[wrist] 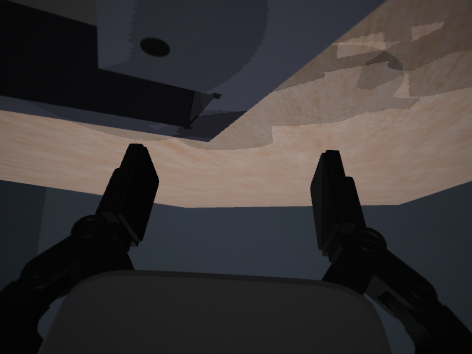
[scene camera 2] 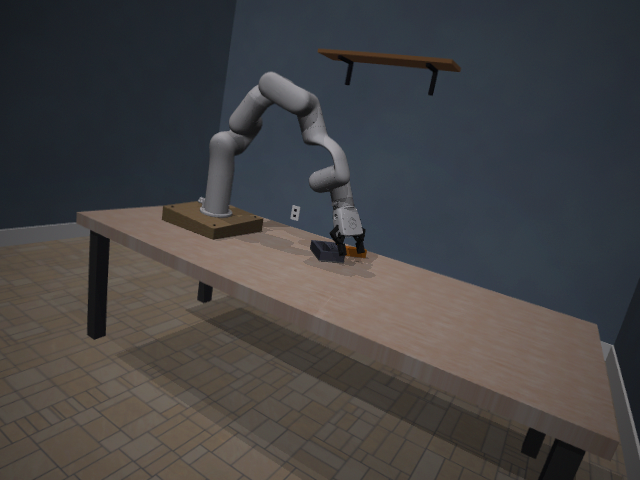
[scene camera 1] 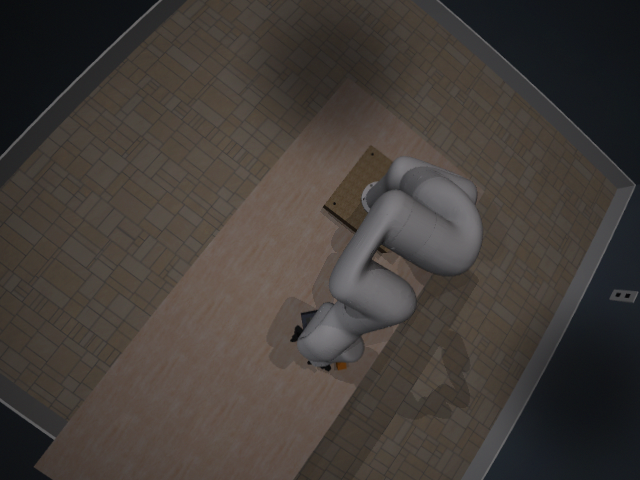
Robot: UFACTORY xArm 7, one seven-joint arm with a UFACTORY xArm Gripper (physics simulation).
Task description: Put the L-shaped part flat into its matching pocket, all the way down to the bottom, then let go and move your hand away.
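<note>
The orange part lies low on the table beside the dark pocket block; its L shape cannot be made out, and the arm and fingers partly cover it. The dark slate block has black recesses and a round hole, seen large at the upper left of the wrist view. My gripper is open with nothing between its fingers. It is low over the table, close to the block's corner and to the orange part. The part does not show in the wrist view.
The wooden base board carries the arm at the far end of the table. The table's long edge lies close behind the orange part. A wall shelf hangs high behind the arm.
</note>
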